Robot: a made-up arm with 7 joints. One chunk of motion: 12 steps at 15 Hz.
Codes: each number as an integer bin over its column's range. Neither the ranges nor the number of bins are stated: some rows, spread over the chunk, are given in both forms.
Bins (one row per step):
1: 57 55 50 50 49 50
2: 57 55 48 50 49 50
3: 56 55 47 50 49 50
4: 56 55 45 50 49 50
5: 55 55 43 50 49 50
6: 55 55 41 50 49 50
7: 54 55 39 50 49 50
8: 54 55 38 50 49 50
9: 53 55 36 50 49 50
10: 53 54 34 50 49 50
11: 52 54 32 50 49 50
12: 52 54 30 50 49 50
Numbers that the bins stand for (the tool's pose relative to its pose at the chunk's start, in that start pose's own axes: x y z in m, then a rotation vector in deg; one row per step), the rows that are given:
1: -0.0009 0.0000 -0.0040 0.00 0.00 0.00
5: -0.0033 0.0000 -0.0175 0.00 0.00 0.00
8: -0.0045 0.0000 -0.0271 0.00 0.00 0.00
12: -0.0070 -0.0009 -0.0424 0.00 0.00 0.00
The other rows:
2: -0.0009 0.0000 -0.0079 0.00 0.00 0.00
3: -0.0021 0.0000 -0.0098 0.00 0.00 0.00
4: -0.0021 0.0000 -0.0136 0.00 0.00 0.00
6: -0.0033 0.0000 -0.0213 0.00 0.00 0.00
7: -0.0045 0.0000 -0.0252 0.00 0.00 0.00
9: -0.0058 0.0000 -0.0309 0.00 0.00 0.00
10: -0.0058 -0.0009 -0.0347 0.00 0.00 0.00
11: -0.0070 -0.0009 -0.0386 0.00 0.00 0.00

